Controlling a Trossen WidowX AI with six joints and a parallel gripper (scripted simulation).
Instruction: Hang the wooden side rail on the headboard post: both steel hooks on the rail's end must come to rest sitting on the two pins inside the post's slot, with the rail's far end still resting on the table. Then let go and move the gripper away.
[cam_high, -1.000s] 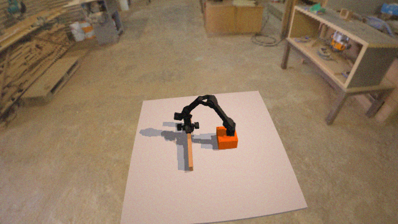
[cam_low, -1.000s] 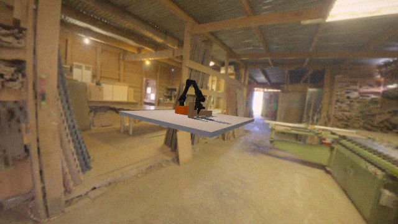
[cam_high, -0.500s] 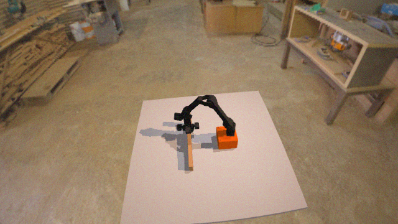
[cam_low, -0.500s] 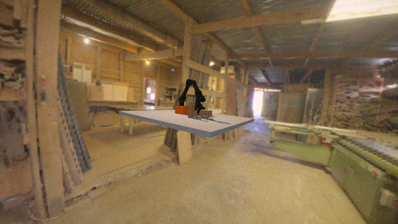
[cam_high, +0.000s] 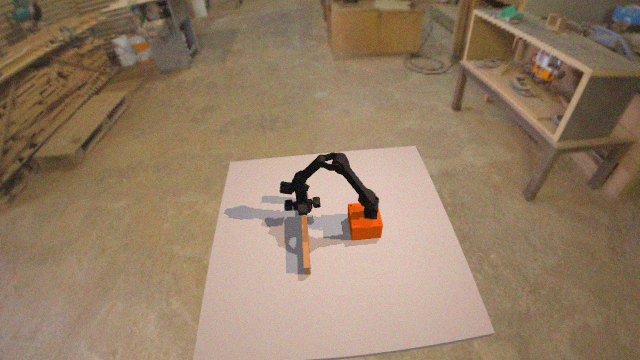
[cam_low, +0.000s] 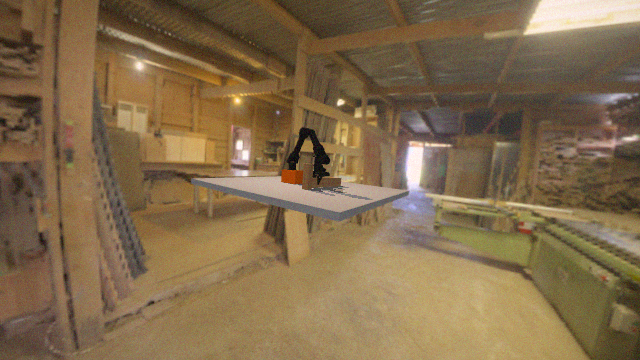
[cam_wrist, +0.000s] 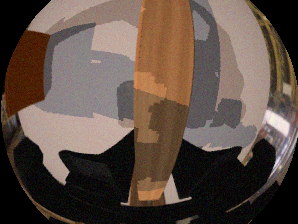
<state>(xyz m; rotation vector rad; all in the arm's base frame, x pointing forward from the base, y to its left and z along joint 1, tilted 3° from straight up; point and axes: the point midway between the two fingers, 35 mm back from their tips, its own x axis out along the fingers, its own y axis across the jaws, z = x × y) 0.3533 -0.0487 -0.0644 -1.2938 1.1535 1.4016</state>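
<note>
My gripper tip is 2 cm short of the upright headboard post, 11 cm to the left of it and 5 cm below it.
</note>
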